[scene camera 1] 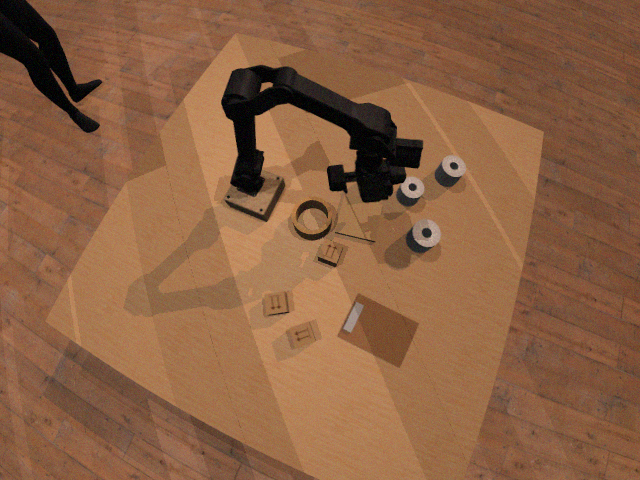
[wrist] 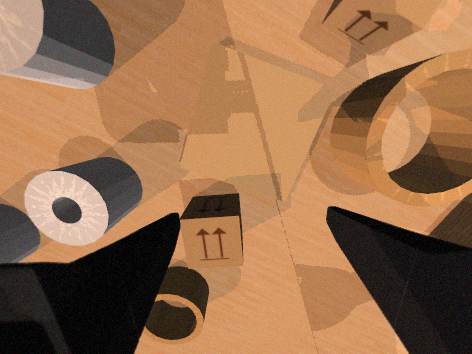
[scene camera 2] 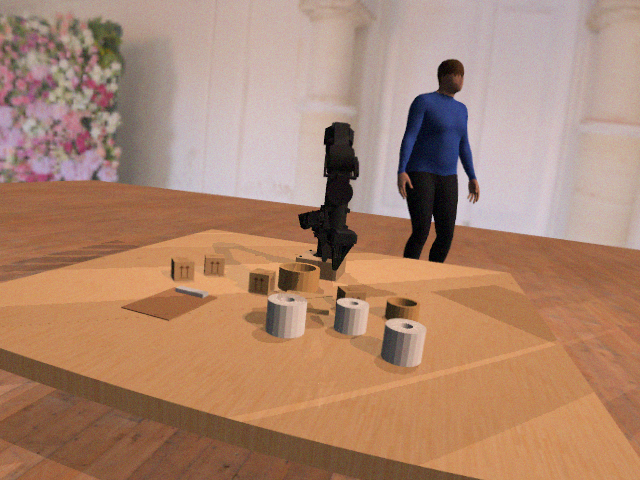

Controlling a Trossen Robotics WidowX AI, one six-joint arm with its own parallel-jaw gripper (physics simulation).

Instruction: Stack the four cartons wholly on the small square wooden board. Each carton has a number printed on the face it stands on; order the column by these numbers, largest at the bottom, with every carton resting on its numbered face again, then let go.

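Where they show: gripper, fingertip midpoint: (wrist: 253, 216) (scene camera 2: 329, 265); arm's base, link origin: (scene camera 1: 250, 184).
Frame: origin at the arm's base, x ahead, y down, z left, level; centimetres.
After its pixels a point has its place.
Three cartons (scene camera 1: 330, 253) @(x 29.6, y 0.3, z -9.8 cm) (scene camera 1: 276, 303) @(x 22.1, y 0.3, z -27.6 cm) (scene camera 1: 303, 334) @(x 31.7, y 0.3, z -31.9 cm) stand apart on the table in scene camera 1. A fourth carton (scene camera 2: 345, 293) @(x 35.1, y 0.6, z 14.4 cm) (wrist: 215, 242) @(x 31.2, y 0.3, z 14.9 cm) stands beside the wooden board (scene camera 1: 356, 226) @(x 33.1, y 4.5, z 1.7 cm) (wrist: 290, 125) @(x 29.9, y 4.5, z 2.4 cm); the arm hides it in scene camera 1. All show upward arrows on visible sides; their bottom numbers are hidden. No carton stands on the board. My gripper (scene camera 2: 337, 263) @(x 31.1, y -4.5, z 8.8 cm) (wrist: 253, 216) @(x 31.1, y -4.5, z 8.8 cm) is open and empty, above the table. In the wrist view the fourth carton shows below it, close to the left fingertip's line.
A large wooden ring (scene camera 1: 311, 235) @(x 22.8, y 0.9, z -7.0 cm) (scene camera 2: 297, 281) @(x 26.1, y 2.3, z -0.5 cm) (wrist: 350, 117) @(x 26.1, y 2.8, z -0.5 cm) stands beside the board. A small ring (scene camera 2: 396, 311) @(x 34.7, y 2.9, z 26.8 cm) (wrist: 195, 277) @(x 30.1, y 4.8, z 24.0 cm) stands past the fourth carton. Three white rolls (scene camera 2: 285, 317) @(x 55.6, y 1.3, z 6.9 cm) (scene camera 2: 351, 320) @(x 47.3, y 2.4, z 18.6 cm) (scene camera 2: 403, 346) @(x 57.4, y 1.8, z 30.3 cm) stand nearby. A brown panel (scene camera 1: 385, 330) @(x 51.5, y 5.5, z -22.4 cm) (scene camera 2: 165, 307) @(x 53.8, y 5.4, z -22.0 cm) carries a grey bar (scene camera 1: 353, 317) @(x 42.0, y 4.5, z -22.7 cm).
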